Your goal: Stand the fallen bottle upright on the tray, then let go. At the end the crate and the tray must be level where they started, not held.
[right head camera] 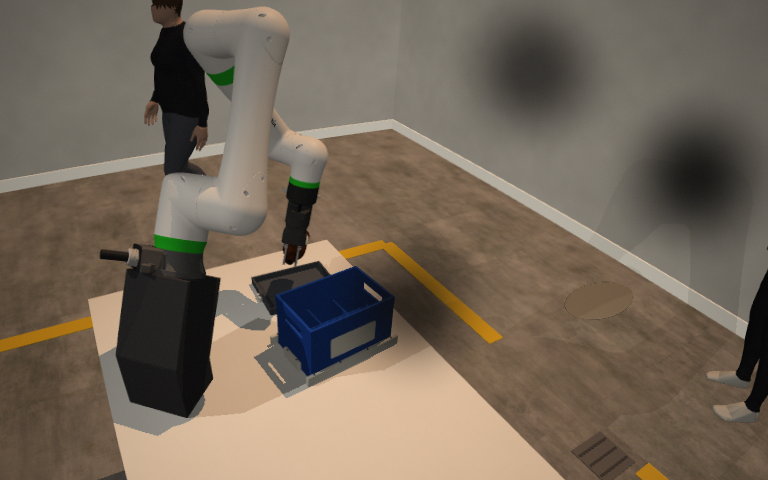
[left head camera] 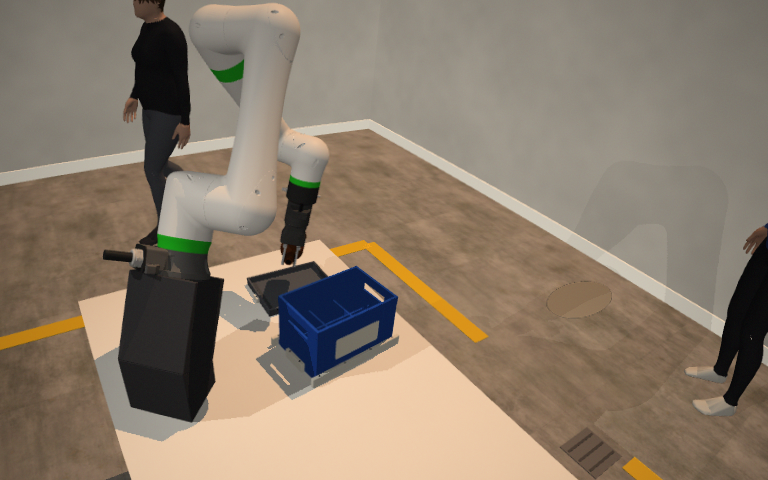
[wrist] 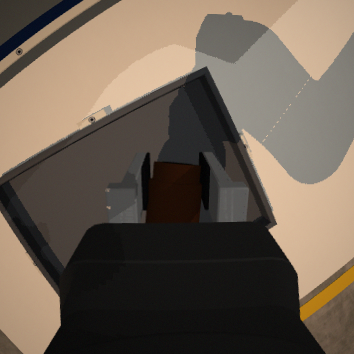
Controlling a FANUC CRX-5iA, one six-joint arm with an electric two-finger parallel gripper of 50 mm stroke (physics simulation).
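Seen in the pictures: gripper, fingertip midpoint: [right head camera: 289, 264] [left head camera: 288, 264] [wrist: 174, 169]; arm's base, origin of the base link: [right head camera: 175, 273] [left head camera: 179, 274].
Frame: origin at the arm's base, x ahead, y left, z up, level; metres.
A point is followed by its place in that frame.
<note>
The brown bottle [left head camera: 289, 253] @(x 0.379, y 0.164, z -0.138 m) [right head camera: 293, 252] @(x 0.389, y 0.165, z -0.139 m) [wrist: 175, 197] @(x 0.377, y 0.156, z -0.139 m) is between the two fingers of my gripper [left head camera: 289, 261] @(x 0.368, y 0.149, z -0.167 m) [right head camera: 291, 262] @(x 0.368, y 0.149, z -0.167 m) [wrist: 174, 169] @(x 0.368, y 0.149, z -0.167 m), which is shut on it. In both head views the bottle appears raised above the far side of the dark tray [left head camera: 306, 276] @(x 0.479, y 0.232, z -0.298 m) [right head camera: 309, 277] @(x 0.472, y 0.227, z -0.298 m) [wrist: 100, 160] @(x 0.417, y 0.128, z -0.298 m). In the wrist view a narrow brown part shows between the pads; the rest is hidden by the gripper body, so its exact tilt is unclear. The tray lies level on the table. The blue crate [left head camera: 325, 352] @(x 0.298, y -0.209, z -0.210 m) [right head camera: 318, 345] @(x 0.292, y -0.212, z -0.183 m) stands level beside the tray, nearer the head cameras.
A pale base piece [left head camera: 353, 362] @(x 0.389, y -0.212, z -0.285 m) [right head camera: 351, 361] @(x 0.394, y -0.212, z -0.286 m) lies under the crate. The crate's high walls stand close to the tray's near side. The robot's black pedestal [left head camera: 155, 339] @(x -0.098, y -0.110, z -0.082 m) [right head camera: 152, 339] @(x -0.096, y -0.117, z -0.087 m) is to the left. A person [left head camera: 161, 67] [right head camera: 180, 73] stands behind the arm, and another's legs show at the right.
</note>
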